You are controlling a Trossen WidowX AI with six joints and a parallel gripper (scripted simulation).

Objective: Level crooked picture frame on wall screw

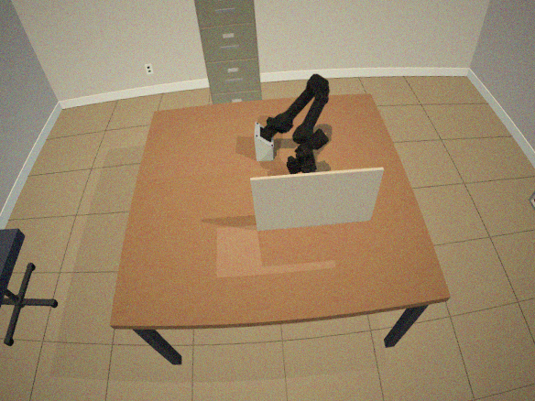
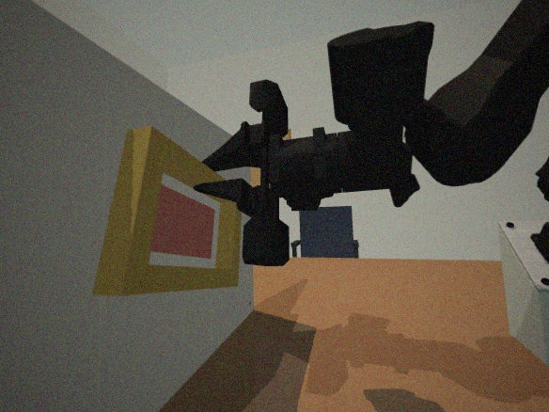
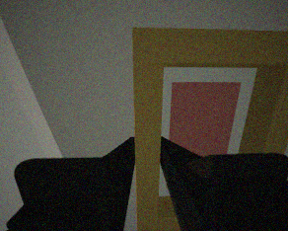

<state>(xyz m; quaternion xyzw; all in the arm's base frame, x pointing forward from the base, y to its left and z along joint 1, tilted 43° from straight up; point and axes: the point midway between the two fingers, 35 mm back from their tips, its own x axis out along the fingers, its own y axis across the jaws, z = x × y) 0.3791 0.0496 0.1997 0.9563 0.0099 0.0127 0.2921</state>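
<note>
The picture frame is 20 mm to the left of my gripper tip and 50 mm below it. The rest, counted from my gripper tip: grey wall panel (20 mm ahead, 20 mm to the left, 60 mm below).
</note>
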